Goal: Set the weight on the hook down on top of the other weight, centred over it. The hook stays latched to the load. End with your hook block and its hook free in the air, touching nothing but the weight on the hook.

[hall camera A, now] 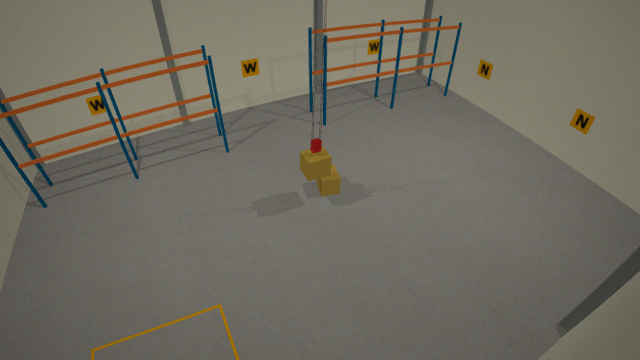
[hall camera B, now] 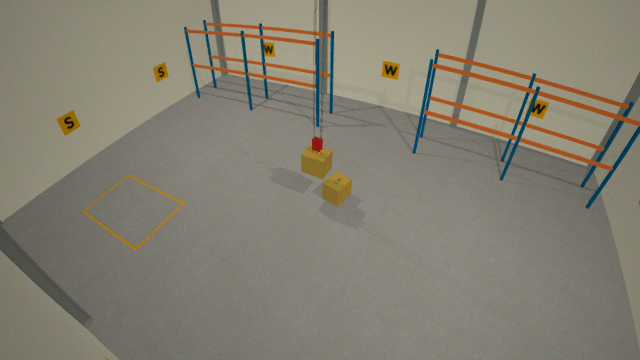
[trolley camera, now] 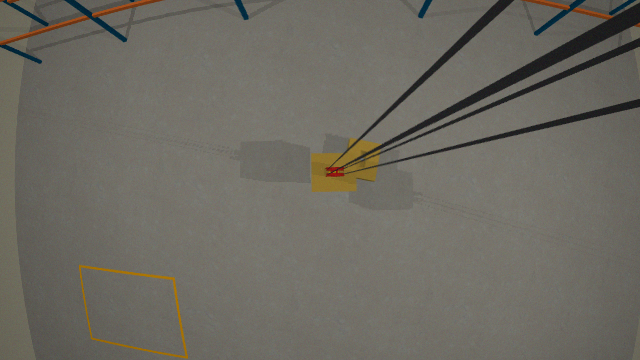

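Note:
The weight on the hook (hall camera A: 315, 167) (hall camera B: 316, 165) (trolley camera: 325, 184), a yellow box, hangs level above the floor. The red hook block (hall camera A: 316, 146) (hall camera B: 317, 144) (trolley camera: 334, 172) is right above it, and its hook is latched to that weight. The other weight (hall camera A: 330, 185) (hall camera B: 336, 192) (trolley camera: 359, 146), a smaller-looking yellow box, stands on the floor. A lug shows on its top in hall camera B. In the trolley view the hanging weight lies left of and slightly below it and covers its left part; the two are not centred and their edges appear turned to each other.
Two blue and orange racks, a left one (hall camera A: 117, 129) (hall camera B: 246, 70) and a right one (hall camera A: 325, 100) (hall camera B: 520, 133), stand along the W wall behind the weights. A yellow marked rectangle (hall camera A: 156, 327) (hall camera B: 156, 189) (trolley camera: 127, 272) lies on the floor away from the weights.

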